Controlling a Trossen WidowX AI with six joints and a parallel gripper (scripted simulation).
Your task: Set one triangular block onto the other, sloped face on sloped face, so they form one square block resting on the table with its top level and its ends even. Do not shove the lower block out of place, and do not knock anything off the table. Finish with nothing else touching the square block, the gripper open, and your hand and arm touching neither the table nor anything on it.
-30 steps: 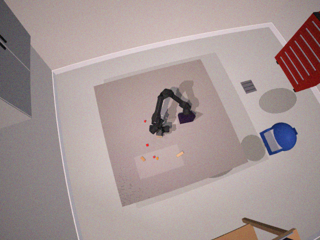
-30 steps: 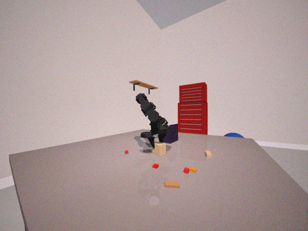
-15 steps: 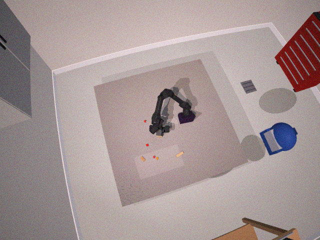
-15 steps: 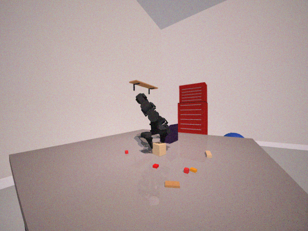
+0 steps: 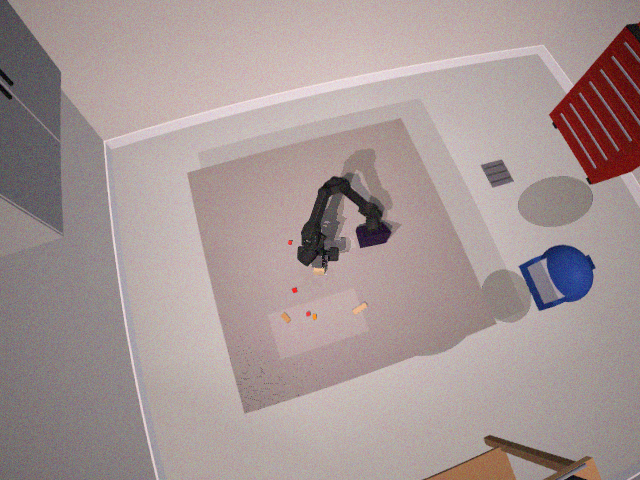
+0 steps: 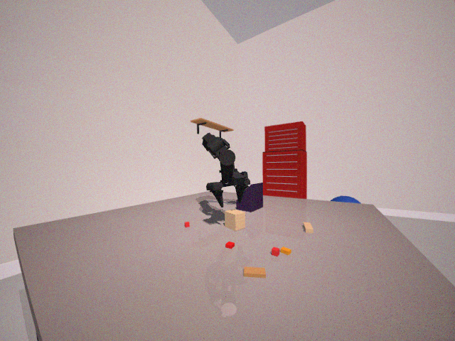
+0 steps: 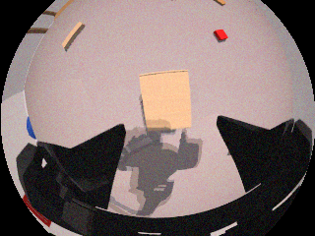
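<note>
My gripper tip is 4 cm above the triangular block. From my gripper tip the other things lie so: orange block (23 cm to the left, 12 cm ahead, 8 cm below).
</note>
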